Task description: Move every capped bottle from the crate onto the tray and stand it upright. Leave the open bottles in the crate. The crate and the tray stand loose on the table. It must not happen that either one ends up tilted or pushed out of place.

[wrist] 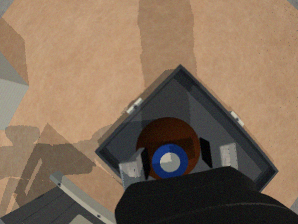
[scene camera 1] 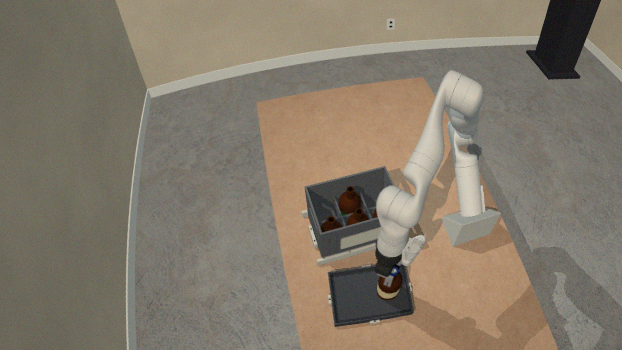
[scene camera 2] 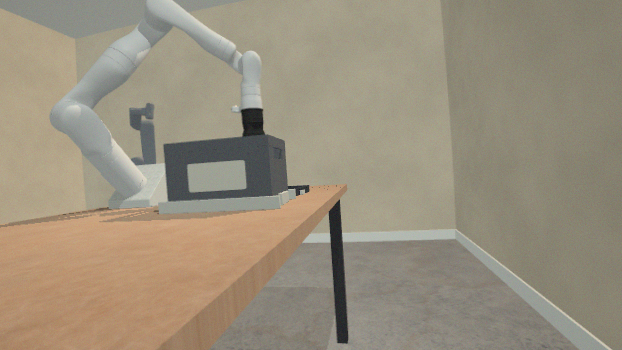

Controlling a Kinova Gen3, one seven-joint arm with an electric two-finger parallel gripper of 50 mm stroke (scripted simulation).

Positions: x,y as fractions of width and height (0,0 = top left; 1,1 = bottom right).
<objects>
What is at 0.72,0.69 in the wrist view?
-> My gripper.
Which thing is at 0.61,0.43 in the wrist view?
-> A dark tray.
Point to a grey crate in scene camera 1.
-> At 0.52,0.56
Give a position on a grey crate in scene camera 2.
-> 0.40,0.48
</objects>
